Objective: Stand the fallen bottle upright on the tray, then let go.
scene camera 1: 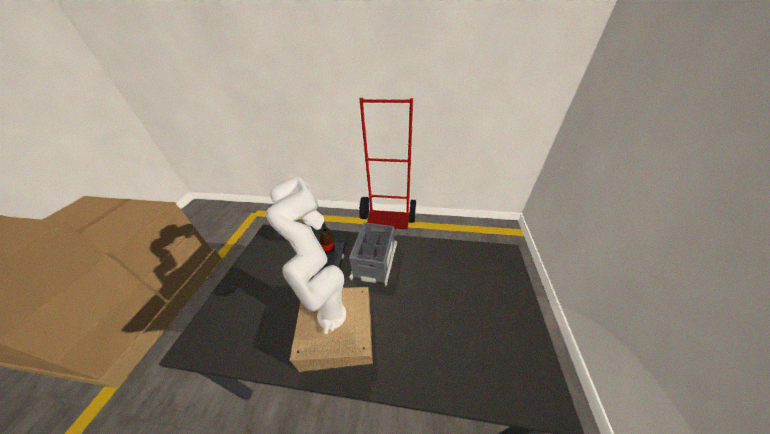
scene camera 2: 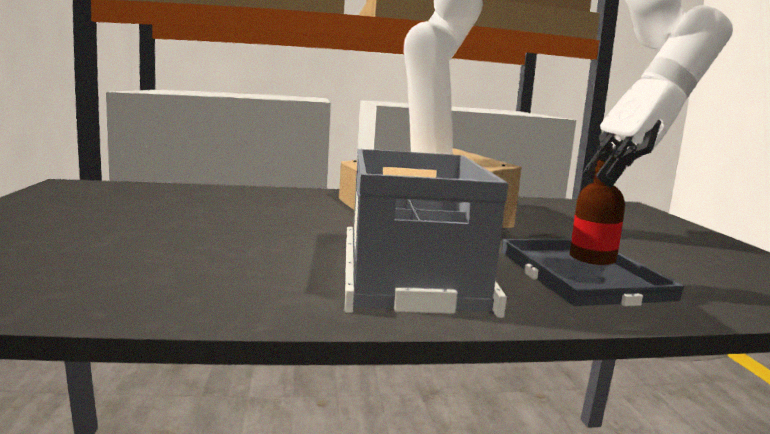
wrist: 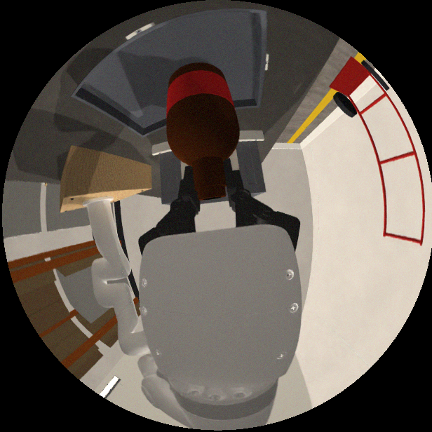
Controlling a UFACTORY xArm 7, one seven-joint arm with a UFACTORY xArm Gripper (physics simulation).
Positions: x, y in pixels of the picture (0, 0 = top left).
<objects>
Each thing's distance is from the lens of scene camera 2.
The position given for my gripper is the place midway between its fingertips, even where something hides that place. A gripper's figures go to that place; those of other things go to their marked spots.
my gripper (scene camera 2: 596, 179): 0.86 m
brown bottle (scene camera 2: 599, 213): 0.84 m
</objects>
